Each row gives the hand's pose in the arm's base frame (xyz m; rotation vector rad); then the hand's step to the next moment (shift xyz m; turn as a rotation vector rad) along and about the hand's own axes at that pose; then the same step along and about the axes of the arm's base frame.
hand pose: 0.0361 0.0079 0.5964 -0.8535 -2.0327 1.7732
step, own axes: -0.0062 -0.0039 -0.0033 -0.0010 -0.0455 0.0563
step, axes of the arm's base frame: 0.0058 -0.0014 0.0053 -0.0429 -0.0474 0.0339
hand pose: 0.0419 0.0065 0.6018 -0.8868 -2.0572 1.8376
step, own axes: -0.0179 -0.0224 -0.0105 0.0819 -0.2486 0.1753
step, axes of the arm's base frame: 0.0137 -0.0024 0.0272 -0.2298 -0.1006 0.1905
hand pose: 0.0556 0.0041 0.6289 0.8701 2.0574 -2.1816
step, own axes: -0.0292 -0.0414 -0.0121 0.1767 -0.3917 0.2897
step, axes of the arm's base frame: 0.0135 0.0063 0.0499 -0.4074 -0.1542 0.2807
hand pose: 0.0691 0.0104 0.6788 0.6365 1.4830 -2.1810
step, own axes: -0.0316 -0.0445 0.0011 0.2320 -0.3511 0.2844
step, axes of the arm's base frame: -0.0005 0.0169 0.0519 -0.4277 -0.1680 0.2164
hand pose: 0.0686 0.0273 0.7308 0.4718 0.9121 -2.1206
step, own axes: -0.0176 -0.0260 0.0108 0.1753 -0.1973 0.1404
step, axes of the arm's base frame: -0.0091 0.0127 0.0293 -0.2684 -0.1027 0.0824
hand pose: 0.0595 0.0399 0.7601 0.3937 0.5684 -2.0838
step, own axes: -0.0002 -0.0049 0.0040 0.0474 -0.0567 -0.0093
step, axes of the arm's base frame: -0.0043 0.0003 0.0047 -0.0726 -0.0009 -0.0167
